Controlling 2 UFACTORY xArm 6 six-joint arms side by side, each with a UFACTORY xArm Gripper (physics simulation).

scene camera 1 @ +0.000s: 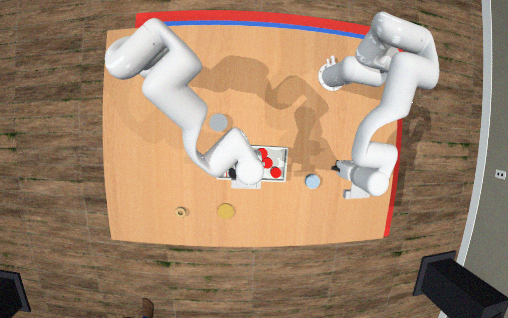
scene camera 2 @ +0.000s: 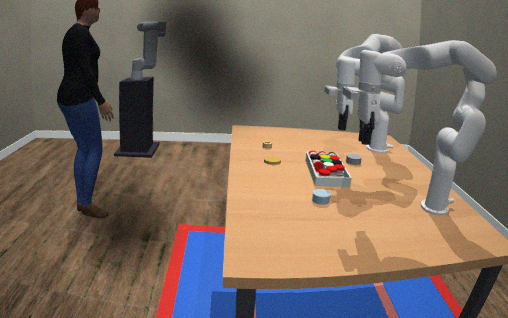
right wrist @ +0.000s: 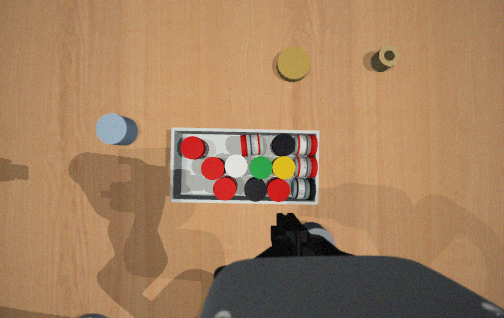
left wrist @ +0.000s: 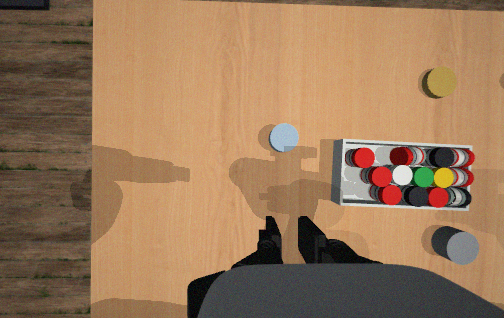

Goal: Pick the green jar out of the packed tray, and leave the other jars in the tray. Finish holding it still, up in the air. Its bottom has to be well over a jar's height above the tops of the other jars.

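Seen in the pictures: left gripper, fingertip midpoint: [scene camera 2: 364, 142] [left wrist: 285, 231]; right gripper, fingertip midpoint: [scene camera 2: 341, 129] [right wrist: 284, 227]; left arm's base, origin of the base link: [scene camera 1: 331, 77] [scene camera 2: 434, 207]; right arm's base, origin of the base link: [scene camera 2: 376, 149].
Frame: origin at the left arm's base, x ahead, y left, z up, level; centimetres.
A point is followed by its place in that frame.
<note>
The green jar [scene camera 2: 326, 160] {x 31.3, y -42.7, z 4.5 cm} [left wrist: 423, 177] {x 30.7, y -43.1, z 4.5 cm} [right wrist: 261, 167] {x 30.8, y -43.4, z 4.5 cm} stands in the middle row of the tray [scene camera 2: 332, 183] {x 35.1, y -26.5, z 1.4 cm} [left wrist: 338, 172] {x 34.5, y -26.3, z 2.7 cm} [right wrist: 176, 165] {x 34.4, y -26.9, z 2.7 cm}, between a white jar [left wrist: 402, 175] {x 31.9, y -38.7, z 4.5 cm} [right wrist: 236, 165] {x 32.1, y -38.8, z 4.5 cm} and a yellow jar [left wrist: 443, 177] {x 30.0, y -47.4, z 4.5 cm} [right wrist: 284, 167] {x 30.0, y -47.6, z 4.5 cm}. A red jar [left wrist: 401, 156] {x 35.7, y -40.4, z 3.3 cm} [right wrist: 251, 145] {x 35.2, y -42.3, z 4.6 cm} in the upper row appears to lie on its side. My right gripper [scene camera 2: 343, 128] {x 25.3, y -43.6, z 17.5 cm} [right wrist: 284, 227] {x 25.3, y -43.6, z 17.5 cm} is shut and empty, high above the tray; its arm hides it and the green jar in scene camera 1. My left gripper [scene camera 1: 334, 168] {x 33.7, y -9.4, z 22.8 cm} [scene camera 2: 366, 141] {x 33.7, y -9.4, z 22.8 cm} [left wrist: 285, 231] {x 33.7, y -9.4, z 22.8 cm} is open and empty, above the table away from the tray.
A light blue cylinder [scene camera 1: 312, 181] {x 43.8, y -15.9, z 3.0 cm} [scene camera 2: 321, 196] {x 45.3, y -13.0, z 3.0 cm} [left wrist: 284, 137] {x 44.1, y -15.6, z 3.0 cm} [right wrist: 111, 128] {x 44.1, y -15.7, z 3.0 cm}, a grey cylinder [scene camera 1: 218, 122] {x 13.0, y -51.2, z 3.0 cm} [scene camera 2: 353, 159] {x 14.9, y -48.1, z 2.6 cm} [left wrist: 462, 248] {x 13.0, y -51.1, z 3.0 cm}, a yellow disc [scene camera 1: 225, 211] {x 51.0, y -54.8, z 1.2 cm} [scene camera 2: 272, 160] {x 51.6, y -53.0, z 1.2 cm} [left wrist: 441, 82] {x 50.9, y -54.5, z 1.2 cm} [right wrist: 293, 63] {x 50.9, y -54.6, z 1.2 cm} and a small ring [scene camera 1: 181, 212] {x 49.0, y -74.8, z 1.1 cm} [scene camera 2: 267, 145] {x 48.8, y -72.3, z 1.5 cm} [right wrist: 396, 59] {x 47.3, y -75.7, z 2.2 cm} stand around the tray.
</note>
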